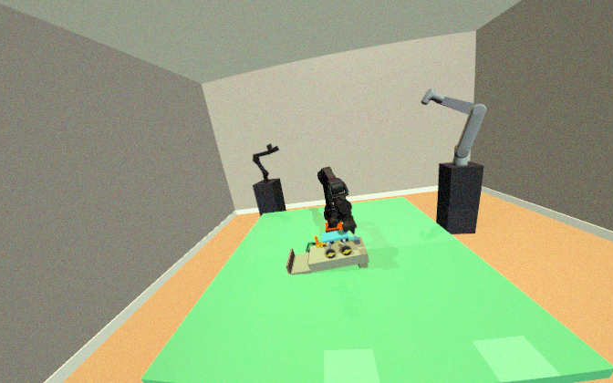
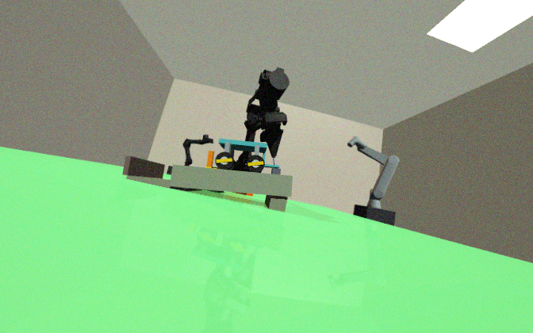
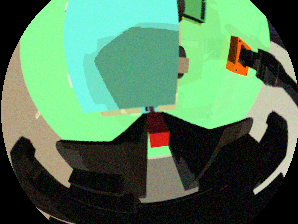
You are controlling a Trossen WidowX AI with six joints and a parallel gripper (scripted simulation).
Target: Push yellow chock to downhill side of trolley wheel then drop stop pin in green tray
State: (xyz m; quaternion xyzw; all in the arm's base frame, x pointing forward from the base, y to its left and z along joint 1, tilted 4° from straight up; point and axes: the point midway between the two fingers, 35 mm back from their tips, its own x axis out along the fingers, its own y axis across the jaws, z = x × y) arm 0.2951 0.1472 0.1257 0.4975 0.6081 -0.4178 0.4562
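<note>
The trolley is 8 cm to the right of my gripper tip, 4 cm ahead of it and 3 cm below it. Also, from my gripper tip: brown stop block: 33 cm to the right, 11 cm below, 8 cm ahead; stop pin: right at my gripper tip.
</note>
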